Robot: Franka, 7 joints.
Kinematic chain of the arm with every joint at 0, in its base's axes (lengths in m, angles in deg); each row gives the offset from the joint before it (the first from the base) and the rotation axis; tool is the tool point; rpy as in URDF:
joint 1: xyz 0 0 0.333 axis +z
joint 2: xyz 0 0 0 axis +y
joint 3: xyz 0 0 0.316 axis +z
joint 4: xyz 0.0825 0 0 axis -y
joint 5: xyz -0.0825 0 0.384 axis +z
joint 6: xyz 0 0 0 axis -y
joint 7: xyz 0.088 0 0 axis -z
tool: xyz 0 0 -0.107 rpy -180 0 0
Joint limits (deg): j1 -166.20..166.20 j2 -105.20..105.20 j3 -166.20..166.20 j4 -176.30..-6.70 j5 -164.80..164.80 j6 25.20..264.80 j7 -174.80..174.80
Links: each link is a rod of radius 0.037 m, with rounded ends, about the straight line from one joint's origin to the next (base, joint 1, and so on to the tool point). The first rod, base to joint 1, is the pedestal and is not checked.
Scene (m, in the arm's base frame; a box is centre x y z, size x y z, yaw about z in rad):
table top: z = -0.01
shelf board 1: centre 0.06 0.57 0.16 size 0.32 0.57 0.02 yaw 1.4
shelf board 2: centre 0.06 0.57 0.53 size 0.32 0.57 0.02 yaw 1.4
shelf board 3: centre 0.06 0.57 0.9 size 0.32 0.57 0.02 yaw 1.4
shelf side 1: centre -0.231 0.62 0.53 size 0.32 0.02 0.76 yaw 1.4
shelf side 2: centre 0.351 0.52 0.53 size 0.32 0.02 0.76 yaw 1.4
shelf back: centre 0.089 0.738 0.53 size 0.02 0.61 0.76 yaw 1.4
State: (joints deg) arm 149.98 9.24 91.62 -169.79 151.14 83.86 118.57
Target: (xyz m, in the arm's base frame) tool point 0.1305 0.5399 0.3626
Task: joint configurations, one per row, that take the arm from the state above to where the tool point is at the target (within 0.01 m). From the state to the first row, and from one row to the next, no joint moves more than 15 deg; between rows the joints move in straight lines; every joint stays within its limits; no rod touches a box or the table.
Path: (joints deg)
1: 136.41 5.38 77.95 -170.72 147.55 79.20 118.57
2: 122.84 1.52 64.28 -171.65 143.95 74.53 118.57
3: 109.27 -2.34 50.61 -172.58 140.36 69.87 118.57
4: 95.69 -6.20 36.93 -173.51 136.77 65.20 118.57
5: 82.12 -10.07 23.26 -174.44 133.18 60.54 118.57
6: 68.55 -13.93 9.59 -175.37 129.58 55.88 118.57
7: 54.98 -17.79 -4.08 -176.30 125.99 51.21 118.57
8: 58.33 -8.78 0.11 -162.83 138.93 62.71 118.57
9: 61.67 0.23 4.31 -149.35 151.86 74.21 118.57
10: 65.02 9.24 8.51 -135.88 164.80 85.70 118.57

